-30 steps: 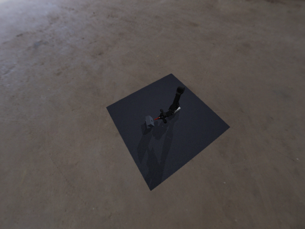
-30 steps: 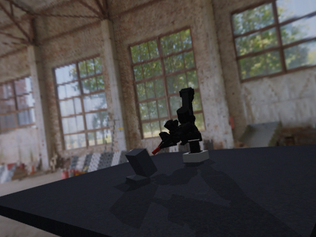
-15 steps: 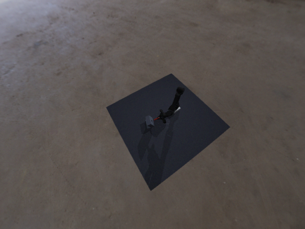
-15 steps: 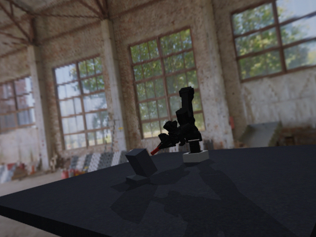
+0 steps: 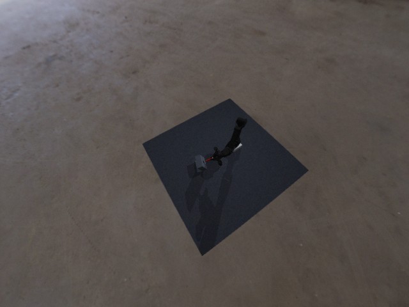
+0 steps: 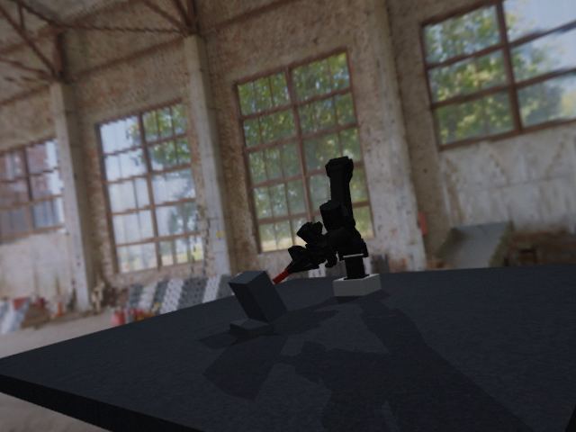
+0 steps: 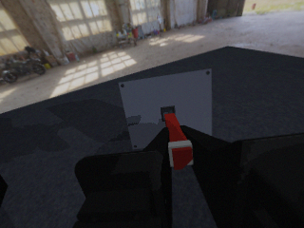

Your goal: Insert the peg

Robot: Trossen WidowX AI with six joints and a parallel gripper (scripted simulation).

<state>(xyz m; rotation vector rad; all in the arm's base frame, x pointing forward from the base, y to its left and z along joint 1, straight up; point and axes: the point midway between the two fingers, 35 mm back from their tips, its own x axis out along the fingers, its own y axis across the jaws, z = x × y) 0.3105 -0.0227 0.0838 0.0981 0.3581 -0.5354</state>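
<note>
My gripper tip is 8 cm short of the sloped panel, 5 cm to the left of it and 4 cm above it. Round my gripper tip: red peg: 1 cm to the left, 1 cm behind.
</note>
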